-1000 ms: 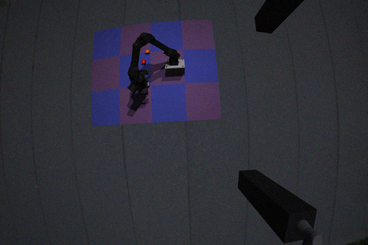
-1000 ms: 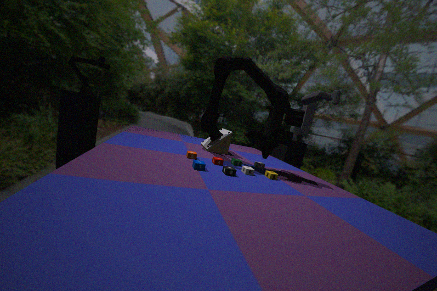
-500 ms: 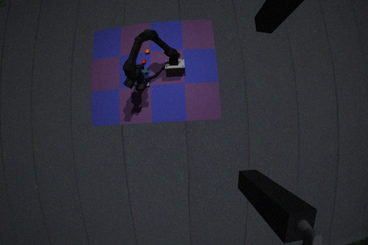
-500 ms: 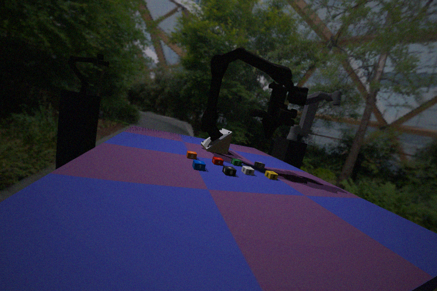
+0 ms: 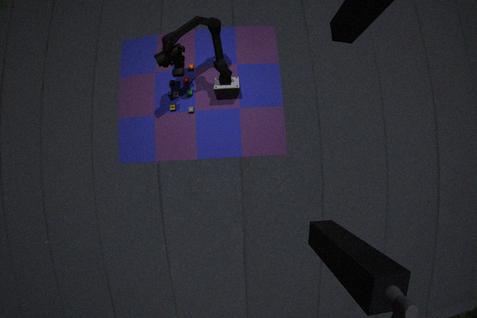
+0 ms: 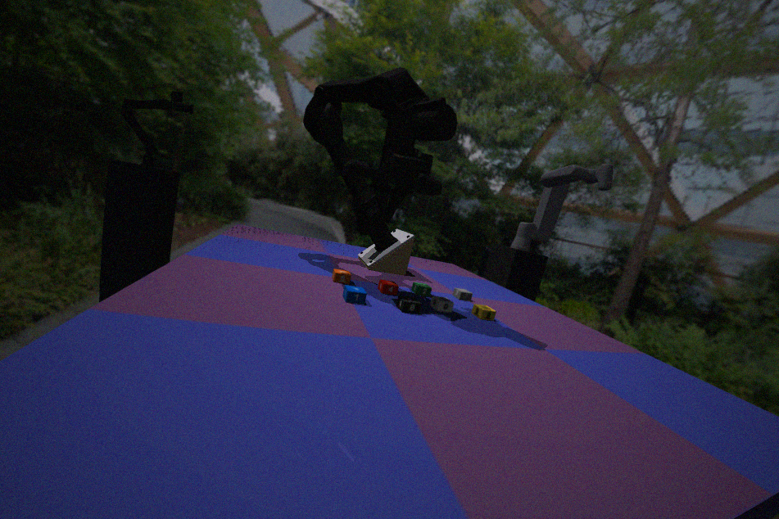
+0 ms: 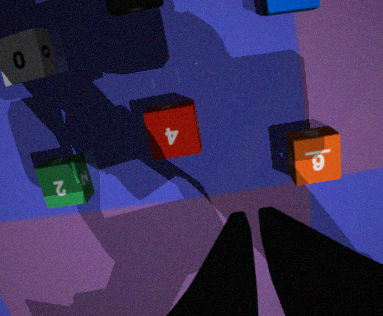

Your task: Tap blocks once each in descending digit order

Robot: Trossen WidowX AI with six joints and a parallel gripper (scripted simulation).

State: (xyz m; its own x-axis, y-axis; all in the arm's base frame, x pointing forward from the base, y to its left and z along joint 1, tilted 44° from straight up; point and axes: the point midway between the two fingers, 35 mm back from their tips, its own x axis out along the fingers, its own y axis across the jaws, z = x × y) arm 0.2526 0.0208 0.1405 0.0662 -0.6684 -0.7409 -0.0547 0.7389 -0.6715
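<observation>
Right now the orange block is 12 cm below my gripper tip, 6 cm to the right of it and 3 cm behind it. The rest, counted from my gripper tip: black block (12 cm below, 10 cm ahead, 5 cm to the left); red block (12 cm below, 4 cm to the left); blue block (12 cm below, 8 cm ahead, 4 cm to the right).
</observation>
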